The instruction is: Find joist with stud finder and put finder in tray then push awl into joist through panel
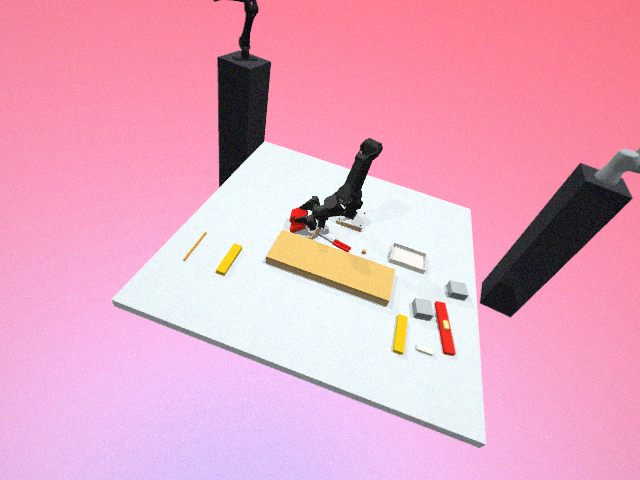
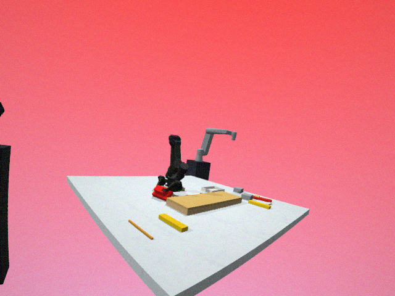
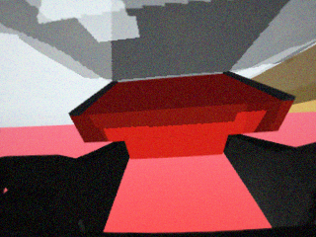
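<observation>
The red stud finder lies 10 mm ahead of my gripper tip, 10 mm to the left of it and 10 mm below it. Round my gripper tip: awl (30 mm behind, 110 mm to the left, 50 mm below); then orange pencil (360 mm ahead, 260 mm to the right, 60 mm below); then red-handled tool (10 mm behind, 200 mm to the left, 60 mm below).
</observation>
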